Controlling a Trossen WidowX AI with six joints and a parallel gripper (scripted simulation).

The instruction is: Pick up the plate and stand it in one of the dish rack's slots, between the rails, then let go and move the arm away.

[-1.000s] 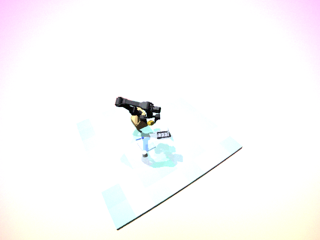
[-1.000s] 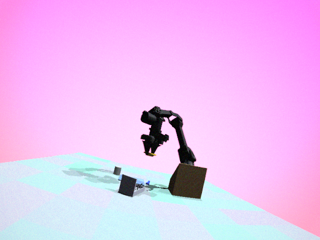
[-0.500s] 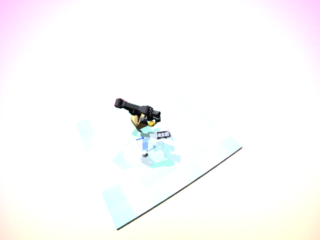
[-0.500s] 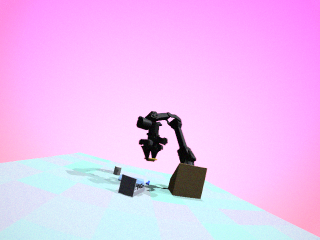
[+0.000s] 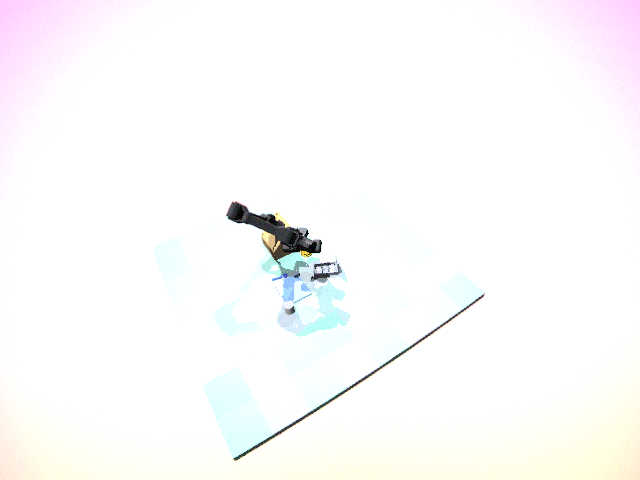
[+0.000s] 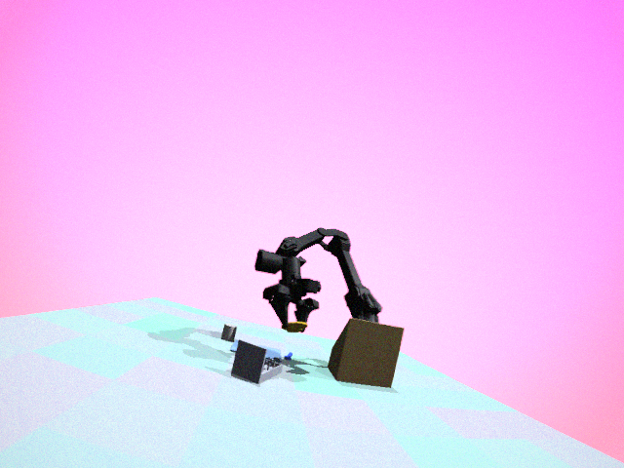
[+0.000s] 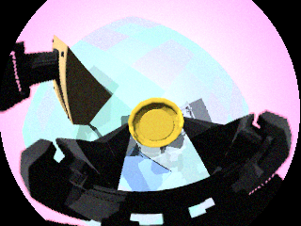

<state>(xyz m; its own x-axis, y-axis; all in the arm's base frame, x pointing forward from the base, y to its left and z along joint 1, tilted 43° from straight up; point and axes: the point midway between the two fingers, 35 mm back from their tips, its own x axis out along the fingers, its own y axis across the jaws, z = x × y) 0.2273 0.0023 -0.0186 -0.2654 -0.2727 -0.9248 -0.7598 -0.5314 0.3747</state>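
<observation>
Right now the grey dish rack is 7 cm ahead of my gripper tip, 5 cm to the left of it and 9 cm below it. Round my gripper tip: yellow plate: 1 cm above; then white cup: 17 cm ahead, 23 cm to the right, 9 cm below; then blue spoon: 3 cm behind, 15 cm to the right, 11 cm below.
</observation>
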